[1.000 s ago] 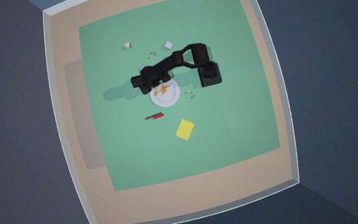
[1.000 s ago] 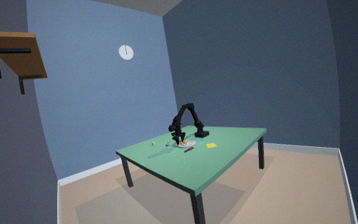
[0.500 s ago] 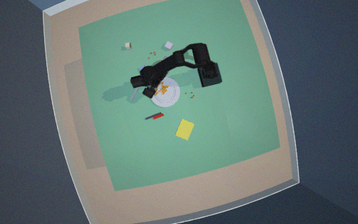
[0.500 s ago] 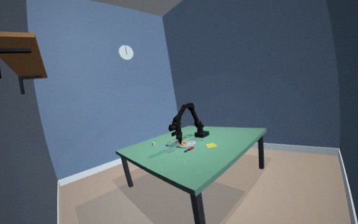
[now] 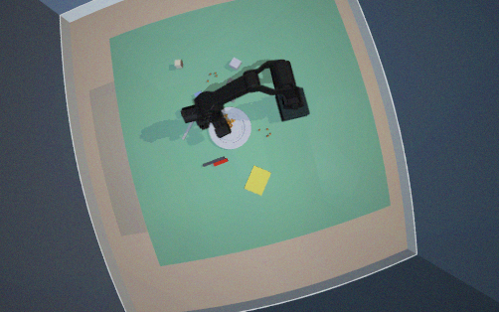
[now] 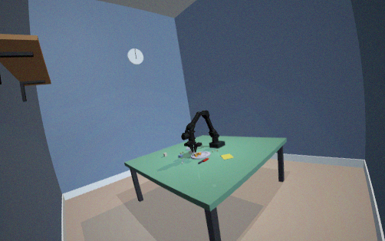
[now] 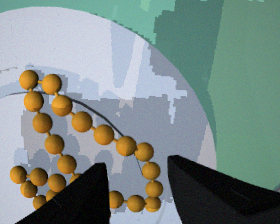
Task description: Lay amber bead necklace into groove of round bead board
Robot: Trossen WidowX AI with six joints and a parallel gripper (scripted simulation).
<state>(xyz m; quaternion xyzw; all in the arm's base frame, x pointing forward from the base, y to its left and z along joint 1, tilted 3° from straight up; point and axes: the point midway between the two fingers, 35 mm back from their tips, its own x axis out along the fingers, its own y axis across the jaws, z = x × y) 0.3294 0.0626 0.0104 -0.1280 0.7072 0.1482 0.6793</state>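
The round grey bead board lies 5 cm behind my gripper tip, 4 cm to the left of it and 3 cm below it. From my gripper tip the other things lie so: grey rod (16 cm ahead, 3 cm to the left, 4 cm below); then blue block (10 cm ahead, 12 cm to the right, 3 cm below); then grey plate (6 cm behind, 15 cm to the right, 4 cm below).
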